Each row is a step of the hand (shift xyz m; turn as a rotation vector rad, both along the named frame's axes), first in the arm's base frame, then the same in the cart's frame.
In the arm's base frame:
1: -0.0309 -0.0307 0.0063 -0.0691 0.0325 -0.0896
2: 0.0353 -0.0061 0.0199 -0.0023 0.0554 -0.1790
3: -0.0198 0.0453 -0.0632 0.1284 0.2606 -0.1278
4: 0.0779 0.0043 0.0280 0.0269 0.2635 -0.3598
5: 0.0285 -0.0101 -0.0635 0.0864 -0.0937 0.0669
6: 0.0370 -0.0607 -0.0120 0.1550 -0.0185 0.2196
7: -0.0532 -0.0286 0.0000 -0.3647 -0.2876 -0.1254
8: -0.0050 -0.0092 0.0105 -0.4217 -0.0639 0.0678
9: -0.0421 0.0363 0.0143 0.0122 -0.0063 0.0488
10: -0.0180 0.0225 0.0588 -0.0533 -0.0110 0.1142
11: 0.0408 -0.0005 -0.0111 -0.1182 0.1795 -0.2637
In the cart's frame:
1: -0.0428 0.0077 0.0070 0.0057 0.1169 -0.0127
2: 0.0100 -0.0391 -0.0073 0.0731 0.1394 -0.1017
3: 0.0378 0.0694 -0.0141 0.3056 0.0752 -0.0412
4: 0.0394 -0.0703 -0.0194 0.2915 0.3025 -0.1520
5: 0.0159 0.0212 -0.0651 -0.0449 -0.1306 -0.0406
6: -0.0303 -0.0341 -0.0558 0.0303 -0.2593 0.0664
7: -0.0515 0.0276 0.0152 -0.4109 0.2487 -0.0268
8: -0.0120 -0.0064 0.0060 -0.2813 0.2195 0.2433
9: 0.0068 0.0290 0.0491 -0.0066 -0.0433 0.0256
10: 0.0007 -0.0215 0.0618 -0.0543 -0.0451 0.1050
11: 0.0223 -0.0201 -0.0298 0.1312 0.3107 -0.0444

